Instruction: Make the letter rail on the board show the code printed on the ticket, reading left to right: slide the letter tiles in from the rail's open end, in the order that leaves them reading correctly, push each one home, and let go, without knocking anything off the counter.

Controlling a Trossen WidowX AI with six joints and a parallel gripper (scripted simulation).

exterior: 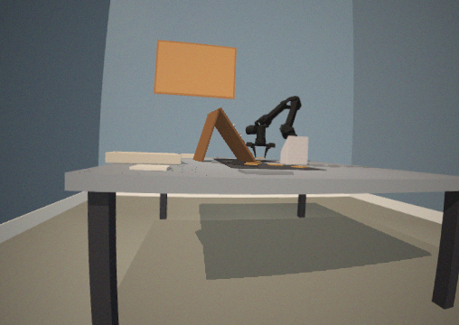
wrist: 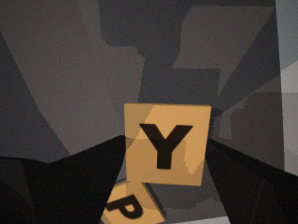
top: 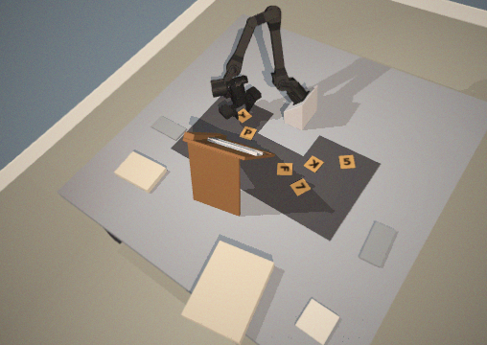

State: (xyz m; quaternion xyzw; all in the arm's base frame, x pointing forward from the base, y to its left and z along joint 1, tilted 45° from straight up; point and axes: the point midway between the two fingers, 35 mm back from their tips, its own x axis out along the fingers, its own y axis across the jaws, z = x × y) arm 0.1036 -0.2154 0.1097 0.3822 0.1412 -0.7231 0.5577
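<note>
The p tile is 60 mm to the left of my gripper tip, 60 mm ahead of it and 20 mm below it. Also, from my gripper tip: white ticket 180 mm ahead, 150 mm to the left, 60 mm above; then y tile right at my gripper tip; then dark mat 210 mm to the left, 90 mm ahead, 20 mm below.
</note>
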